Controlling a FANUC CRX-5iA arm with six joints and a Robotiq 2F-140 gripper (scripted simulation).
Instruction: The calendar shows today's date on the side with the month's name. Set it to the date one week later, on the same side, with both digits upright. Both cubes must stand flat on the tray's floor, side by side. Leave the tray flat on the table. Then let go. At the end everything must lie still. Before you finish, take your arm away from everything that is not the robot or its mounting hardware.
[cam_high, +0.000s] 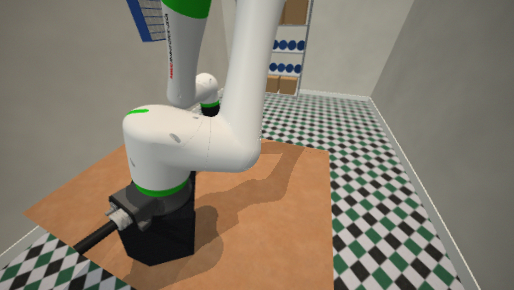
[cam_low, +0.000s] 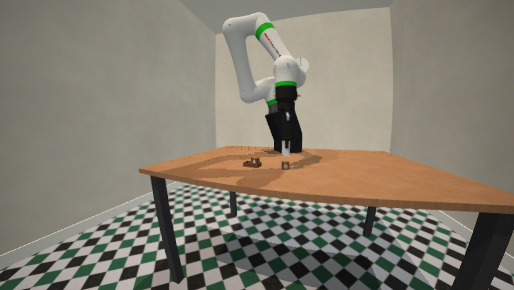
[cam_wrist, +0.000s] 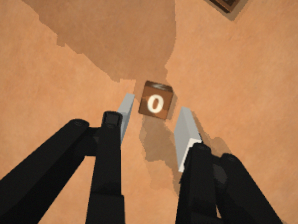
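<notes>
Now: hand 8 cm above the brown cube. From my hand the other things lie so: brown calendar tray: 1 cm ahead, 16 cm to the right, 8 cm below.
</notes>
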